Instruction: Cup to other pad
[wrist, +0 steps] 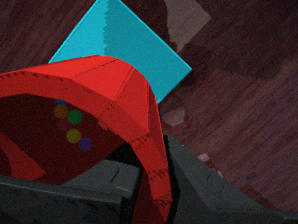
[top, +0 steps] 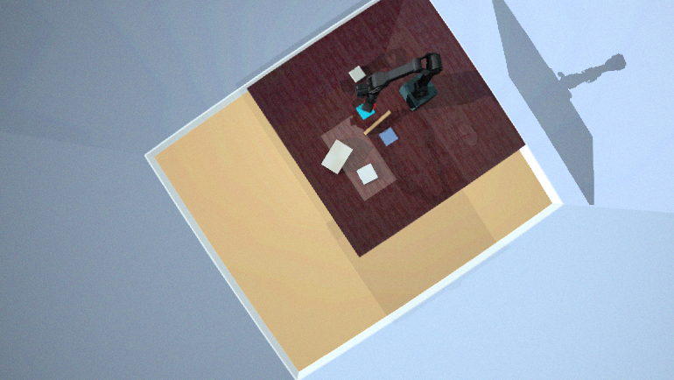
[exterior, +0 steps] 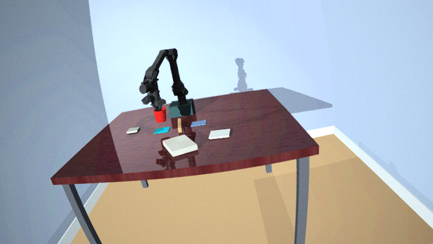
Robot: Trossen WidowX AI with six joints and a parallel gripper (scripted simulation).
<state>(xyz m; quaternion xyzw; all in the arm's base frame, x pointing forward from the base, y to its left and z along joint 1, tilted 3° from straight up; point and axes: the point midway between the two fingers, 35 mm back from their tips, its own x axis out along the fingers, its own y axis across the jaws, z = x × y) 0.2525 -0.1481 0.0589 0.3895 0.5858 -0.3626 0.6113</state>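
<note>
The cyan pad is 10 cm below my gripper tip, 3 cm ahead of it and 1 cm to the left of it. The rest, counted from my gripper tip: wooden stick 12 cm to the left, 9 cm below, 3 cm ahead; blue pad 23 cm to the left, 10 cm below, 3 cm ahead; red cup 3 cm ahead, 1 cm to the left.
</note>
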